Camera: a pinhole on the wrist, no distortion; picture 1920 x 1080 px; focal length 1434.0 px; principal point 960.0 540.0 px. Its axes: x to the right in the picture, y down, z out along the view. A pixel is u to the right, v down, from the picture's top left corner.
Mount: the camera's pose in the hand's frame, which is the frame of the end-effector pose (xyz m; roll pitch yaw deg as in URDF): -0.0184 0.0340 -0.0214 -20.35 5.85 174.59
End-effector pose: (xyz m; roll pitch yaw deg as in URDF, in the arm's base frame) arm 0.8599 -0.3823 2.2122 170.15 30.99 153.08
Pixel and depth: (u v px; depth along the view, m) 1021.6 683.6 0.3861
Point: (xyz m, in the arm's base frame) 1.0492 -0.5609 1.9641
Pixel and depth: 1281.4 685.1 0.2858
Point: 1.0420 -0.5231 2.0686
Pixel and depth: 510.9 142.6 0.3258
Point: 0.9963 -0.3903 1.9148
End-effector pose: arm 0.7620 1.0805 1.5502 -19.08 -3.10 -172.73
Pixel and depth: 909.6 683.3 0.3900
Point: 0.8348 1.1099 1.9030
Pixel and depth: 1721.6 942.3 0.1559
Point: 0.8875 1.1127 1.6552
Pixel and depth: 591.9 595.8 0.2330
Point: 0.7639 1.0711 1.7576
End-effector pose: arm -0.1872 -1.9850 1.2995 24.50 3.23 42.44
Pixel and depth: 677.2 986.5 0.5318
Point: 0.1403 -2.3086 1.5594
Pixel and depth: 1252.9 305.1 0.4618
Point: -0.1498 -2.2419 1.6784
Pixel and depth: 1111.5 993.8 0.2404
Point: -0.1205 -2.1647 1.4139
